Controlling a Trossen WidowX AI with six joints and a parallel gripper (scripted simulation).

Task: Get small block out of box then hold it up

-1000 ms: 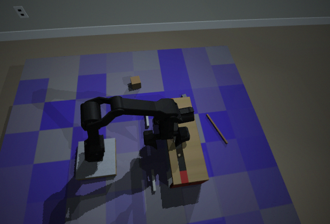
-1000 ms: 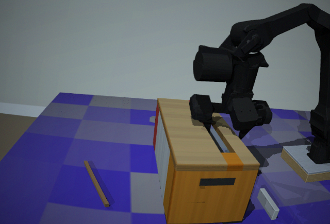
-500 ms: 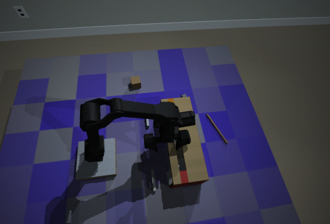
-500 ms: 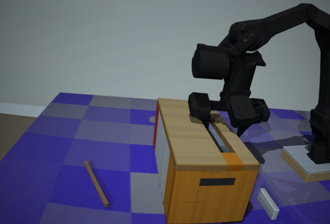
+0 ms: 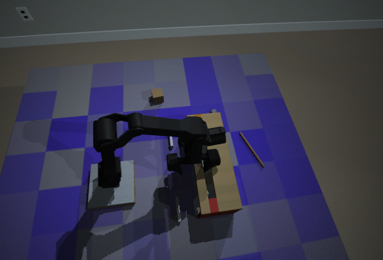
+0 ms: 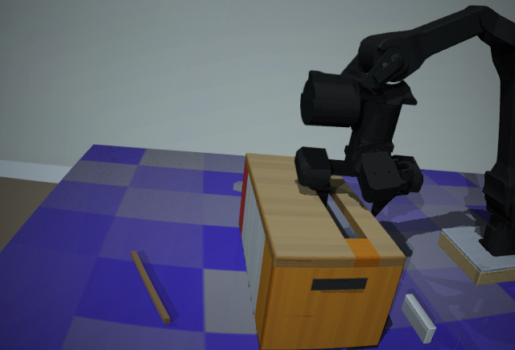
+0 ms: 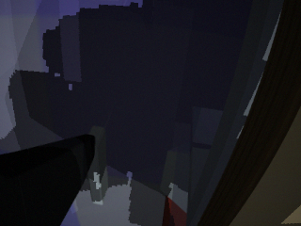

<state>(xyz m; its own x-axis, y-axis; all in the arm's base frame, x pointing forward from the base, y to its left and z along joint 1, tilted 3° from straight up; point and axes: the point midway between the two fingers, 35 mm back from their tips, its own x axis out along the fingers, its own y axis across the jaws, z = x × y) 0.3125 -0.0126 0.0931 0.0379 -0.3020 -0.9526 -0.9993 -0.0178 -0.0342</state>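
My gripper tip is now 4 cm short of the long wooden box, 4 cm to the right of it and 2 cm above it. Round my gripper tip: thin wooden stick 28 cm ahead, 10 cm to the left, 8 cm below.
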